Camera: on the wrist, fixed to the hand. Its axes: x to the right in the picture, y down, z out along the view.
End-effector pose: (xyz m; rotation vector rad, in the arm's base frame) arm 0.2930 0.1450 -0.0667 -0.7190 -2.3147 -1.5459
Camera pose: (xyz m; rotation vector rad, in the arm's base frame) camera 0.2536 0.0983 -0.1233 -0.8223 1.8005 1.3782
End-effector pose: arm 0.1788 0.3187 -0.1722 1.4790 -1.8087 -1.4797
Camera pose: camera 0.2370 0.3212 -0.2317 -2.0954 0.1626 1.6791
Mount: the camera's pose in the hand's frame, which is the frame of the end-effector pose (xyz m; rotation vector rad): -0.0056 -0.0800 -0.0224 -0.2224 -0.1670 -1.5243
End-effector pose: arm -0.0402 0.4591 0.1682 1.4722 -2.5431 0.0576
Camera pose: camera 0.0349 0.4267 0.1837 2.8265 -0.8475 -0.5403
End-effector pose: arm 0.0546 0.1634 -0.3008 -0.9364 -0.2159 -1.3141
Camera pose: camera -0.0260 0.1551 -0.2816 -1.0607 -1.0726 -2.6698
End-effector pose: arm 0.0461 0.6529 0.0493 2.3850 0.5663 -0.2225
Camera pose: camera 0.0051 0.7201 0.0223 1.2381 2.0485 -0.9015
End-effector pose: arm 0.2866 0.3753 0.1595 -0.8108 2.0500 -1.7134
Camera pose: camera 0.2938 0.3877 0.2415 2.0659 -0.9924 1.2351
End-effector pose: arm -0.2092 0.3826 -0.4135 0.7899 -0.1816 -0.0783
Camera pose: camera -0.2106 0.3429 -0.4867 0.5431 0.3071 -1.5759
